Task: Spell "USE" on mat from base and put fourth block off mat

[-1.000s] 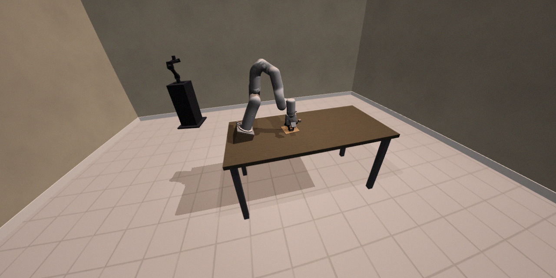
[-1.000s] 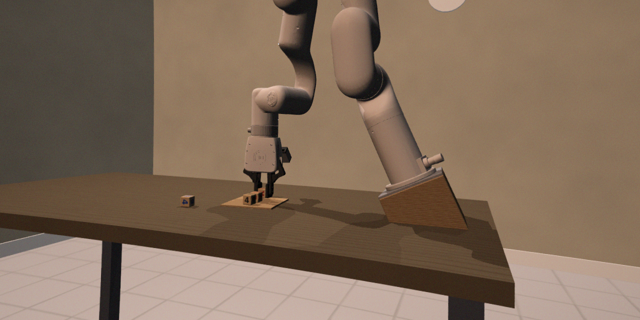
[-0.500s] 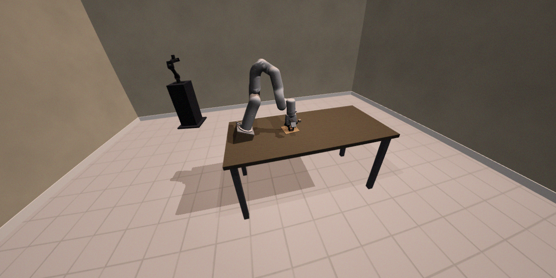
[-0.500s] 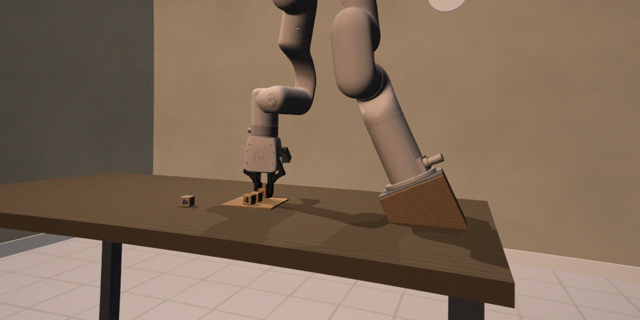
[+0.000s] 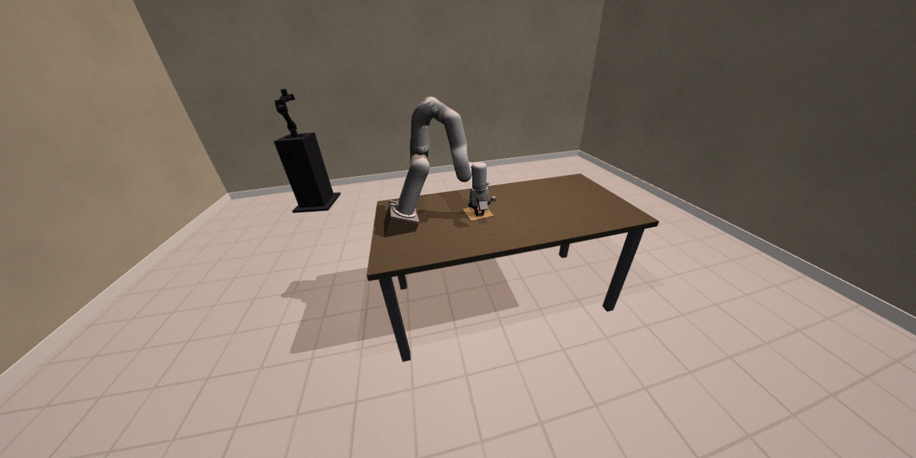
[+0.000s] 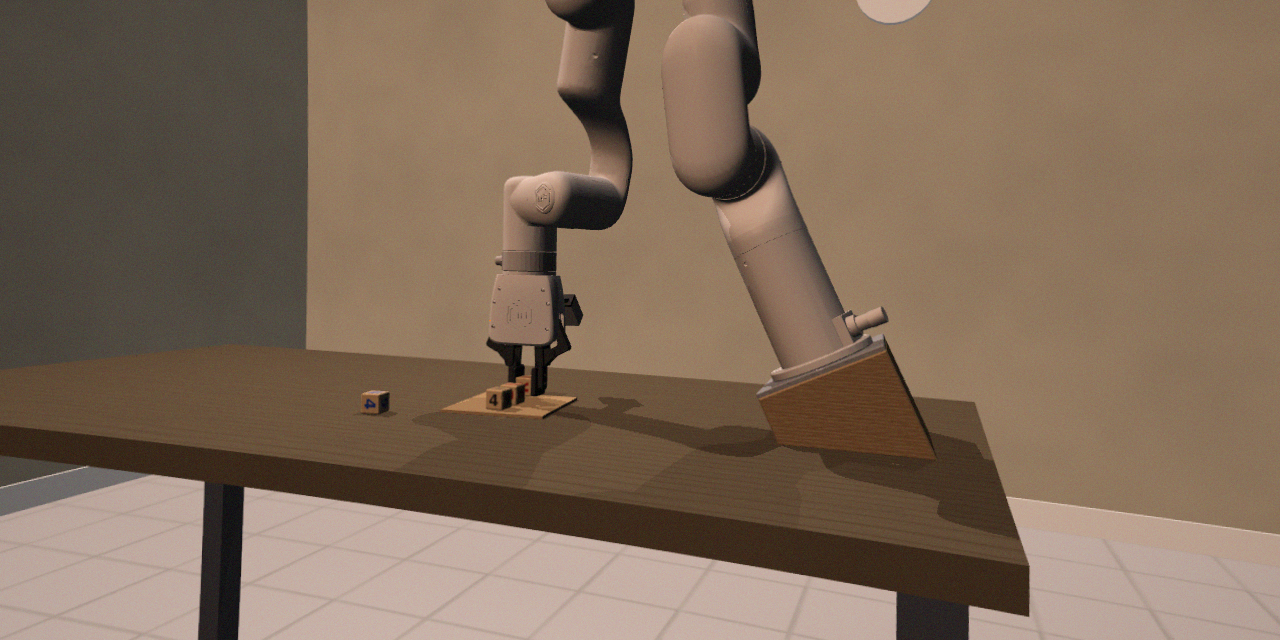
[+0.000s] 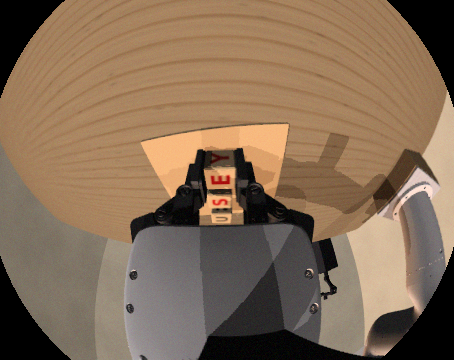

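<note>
Now: the tan mat 4 cm to the left of my hand, 3 cm below it and 1 cm behind it.
</note>
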